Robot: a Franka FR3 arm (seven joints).
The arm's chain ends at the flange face. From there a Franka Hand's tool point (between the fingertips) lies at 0.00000 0.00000 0.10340 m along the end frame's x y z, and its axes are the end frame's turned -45 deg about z.
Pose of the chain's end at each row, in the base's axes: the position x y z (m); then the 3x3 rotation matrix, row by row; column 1 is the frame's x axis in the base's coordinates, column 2 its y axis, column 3 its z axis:
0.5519 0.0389 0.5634; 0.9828 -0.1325 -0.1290; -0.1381 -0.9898 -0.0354; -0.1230 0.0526 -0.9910
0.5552 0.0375 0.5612; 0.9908 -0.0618 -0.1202; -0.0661 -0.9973 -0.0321; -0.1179 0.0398 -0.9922
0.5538 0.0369 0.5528; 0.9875 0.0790 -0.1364; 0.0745 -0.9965 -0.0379; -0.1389 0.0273 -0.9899
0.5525 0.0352 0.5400; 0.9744 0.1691 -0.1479; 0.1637 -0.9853 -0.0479; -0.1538 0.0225 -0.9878
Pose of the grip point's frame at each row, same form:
0.5386 0.0352 0.4609; 0.7886 0.6013 -0.1290; 0.6022 -0.7975 -0.0354; -0.1242 -0.0498 -0.9910
0.5428 0.0342 0.4586; 0.7443 0.6569 -0.1202; 0.6585 -0.7519 -0.0321; -0.1115 -0.0552 -0.9922
0.5397 0.0330 0.4504; 0.6424 0.7541 -0.1364; 0.7573 -0.6520 -0.0379; -0.1175 -0.0789 -0.9899
0.5372 0.0302 0.4379; 0.5694 0.8086 -0.1479; 0.8125 -0.5810 -0.0479; -0.1247 -0.0928 -0.9878

